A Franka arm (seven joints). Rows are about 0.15 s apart.
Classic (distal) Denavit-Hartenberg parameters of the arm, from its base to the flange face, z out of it. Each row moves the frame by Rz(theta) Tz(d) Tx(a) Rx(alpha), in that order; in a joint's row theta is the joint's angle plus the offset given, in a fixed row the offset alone. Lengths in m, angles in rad.
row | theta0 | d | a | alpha
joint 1 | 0.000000 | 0.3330 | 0.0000 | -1.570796
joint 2 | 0.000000 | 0.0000 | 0.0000 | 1.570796
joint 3 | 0.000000 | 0.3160 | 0.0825 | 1.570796
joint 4 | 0.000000 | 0.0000 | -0.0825 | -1.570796
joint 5 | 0.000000 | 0.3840 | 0.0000 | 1.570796
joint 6 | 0.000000 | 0.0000 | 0.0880 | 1.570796
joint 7 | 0.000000 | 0.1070 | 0.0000 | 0.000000
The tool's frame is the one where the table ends.
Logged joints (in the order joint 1, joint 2, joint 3, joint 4, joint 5, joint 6, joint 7), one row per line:
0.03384 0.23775 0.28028 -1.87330 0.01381 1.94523 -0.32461
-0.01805 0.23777 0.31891 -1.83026 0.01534 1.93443 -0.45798
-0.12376 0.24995 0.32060 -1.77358 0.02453 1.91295 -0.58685
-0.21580 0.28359 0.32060 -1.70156 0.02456 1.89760 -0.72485
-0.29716 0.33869 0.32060 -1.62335 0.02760 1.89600 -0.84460
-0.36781 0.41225 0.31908 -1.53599 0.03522 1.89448 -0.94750
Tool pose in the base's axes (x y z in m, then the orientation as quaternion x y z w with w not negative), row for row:
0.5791 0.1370 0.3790 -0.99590 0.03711 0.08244 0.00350
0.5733 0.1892 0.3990 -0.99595 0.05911 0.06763 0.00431
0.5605 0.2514 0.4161 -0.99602 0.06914 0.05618 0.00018
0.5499 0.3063 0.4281 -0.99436 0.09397 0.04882 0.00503
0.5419 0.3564 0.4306 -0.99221 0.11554 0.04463 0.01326
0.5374 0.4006 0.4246 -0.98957 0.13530 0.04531 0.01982
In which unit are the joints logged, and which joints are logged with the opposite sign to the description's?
The joints are logged in radians. Opposite sign: joint 1, joint 5, joint 7.
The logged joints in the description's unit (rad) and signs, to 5 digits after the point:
-0.03384 0.23775 0.28028 -1.87330 -0.01381 1.94523 0.32461
0.01805 0.23777 0.31891 -1.83026 -0.01534 1.93443 0.45798
0.12376 0.24995 0.32060 -1.77358 -0.02453 1.91295 0.58685
0.21580 0.28359 0.32060 -1.70156 -0.02456 1.89760 0.72485
0.29716 0.33869 0.32060 -1.62335 -0.02760 1.89600 0.84460
0.36781 0.41225 0.31908 -1.53599 -0.03522 1.89448 0.94750

